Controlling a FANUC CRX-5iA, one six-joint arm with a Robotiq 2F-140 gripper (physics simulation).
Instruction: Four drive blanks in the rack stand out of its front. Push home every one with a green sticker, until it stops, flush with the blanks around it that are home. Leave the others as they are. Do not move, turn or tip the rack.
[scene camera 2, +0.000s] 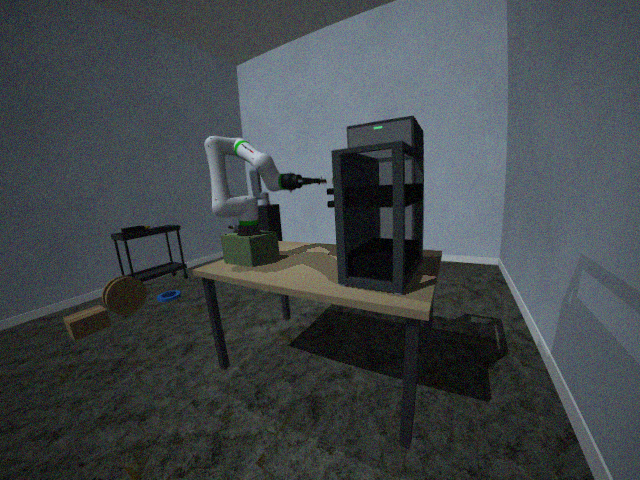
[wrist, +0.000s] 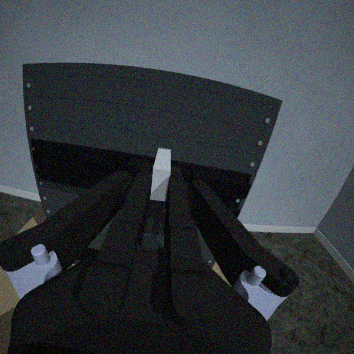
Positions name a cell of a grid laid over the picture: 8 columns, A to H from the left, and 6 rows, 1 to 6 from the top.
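Labels:
Dark rack visible in the wrist view (B3) and in scene camera 2 (E4).

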